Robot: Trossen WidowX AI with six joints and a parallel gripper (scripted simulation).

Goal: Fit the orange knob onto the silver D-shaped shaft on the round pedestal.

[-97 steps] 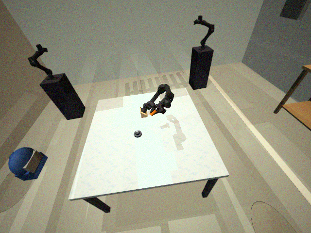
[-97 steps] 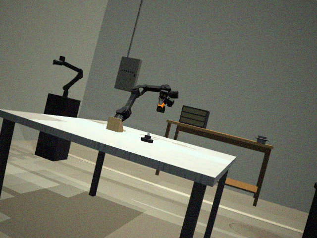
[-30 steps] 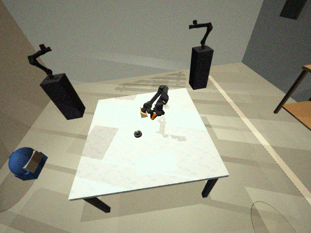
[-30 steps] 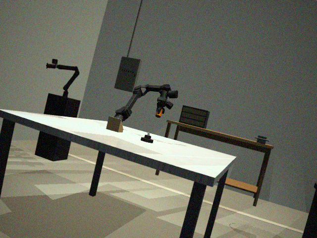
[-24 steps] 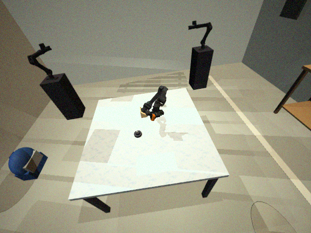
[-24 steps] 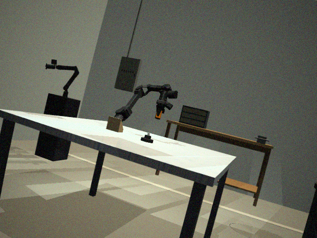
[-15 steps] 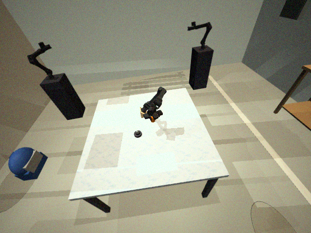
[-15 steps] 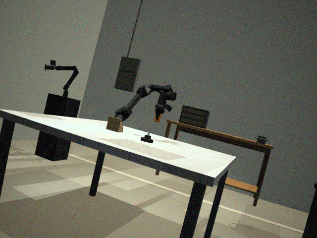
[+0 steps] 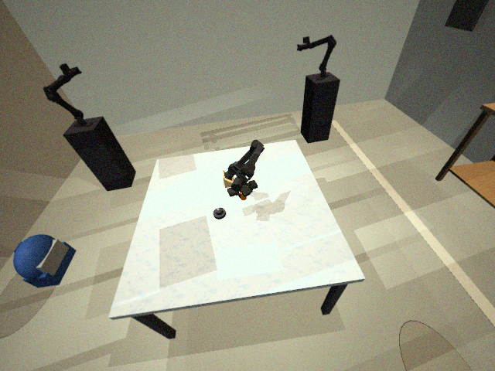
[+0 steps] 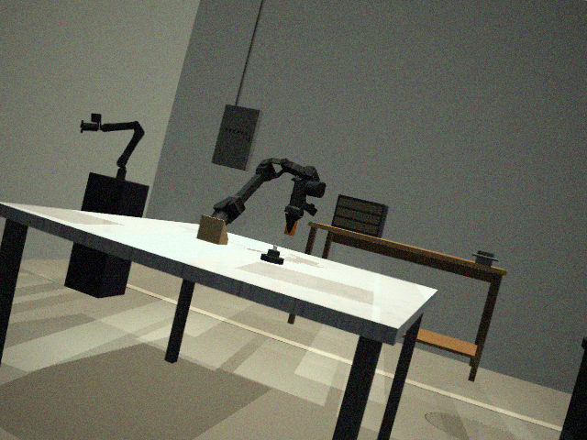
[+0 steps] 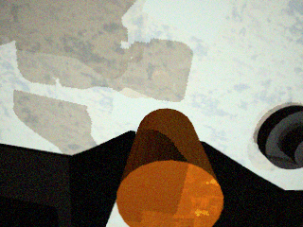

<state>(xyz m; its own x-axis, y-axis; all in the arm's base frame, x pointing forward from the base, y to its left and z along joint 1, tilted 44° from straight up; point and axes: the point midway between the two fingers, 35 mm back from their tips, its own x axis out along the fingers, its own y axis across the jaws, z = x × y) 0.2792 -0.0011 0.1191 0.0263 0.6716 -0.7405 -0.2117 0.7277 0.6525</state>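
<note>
Now: gripper tip 2 cm short of the round dark pedestal, 18 cm to the left of it and 8 cm above it. Round my gripper tip: orange knob (3 cm above).
</note>
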